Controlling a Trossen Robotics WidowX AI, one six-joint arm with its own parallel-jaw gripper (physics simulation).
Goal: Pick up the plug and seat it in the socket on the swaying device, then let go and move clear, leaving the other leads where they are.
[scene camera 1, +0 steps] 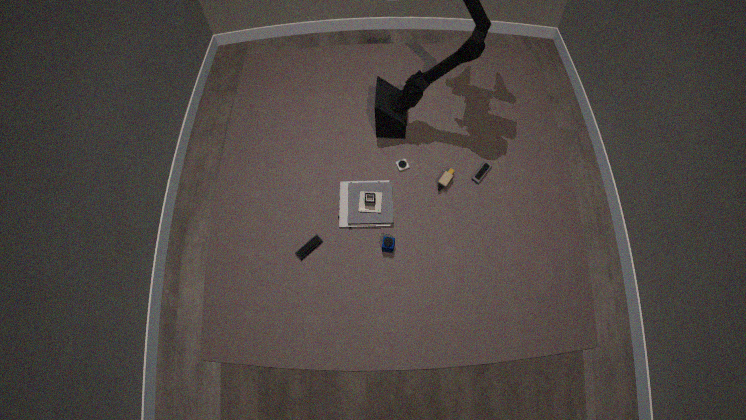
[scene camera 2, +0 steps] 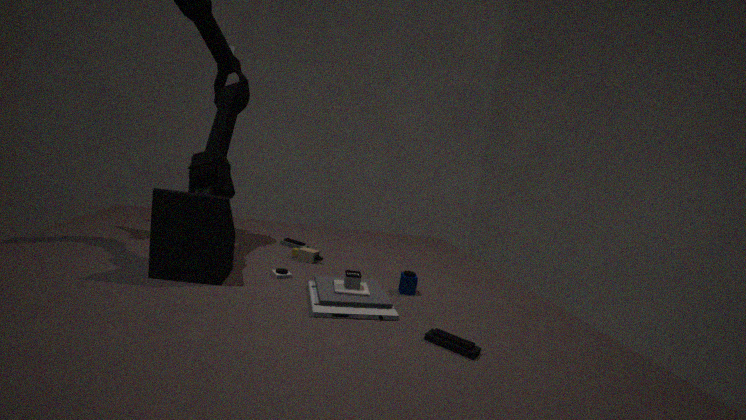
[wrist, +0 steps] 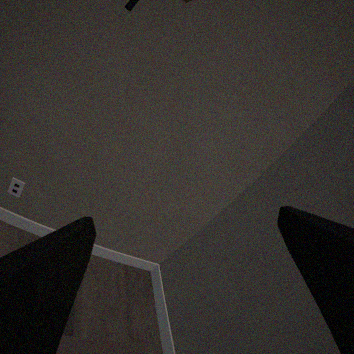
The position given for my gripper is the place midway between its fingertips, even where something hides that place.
Observation:
My gripper (wrist: 186, 221) is open, with nothing in its grasp. A black bar (scene camera 2: 456, 344) rests on the table. Further things: a device (scene camera 2: 351, 296).
The device shows as well in scene camera 1 (scene camera 1: 362, 203). The wrist view does not show the black bar: it is out of frame.

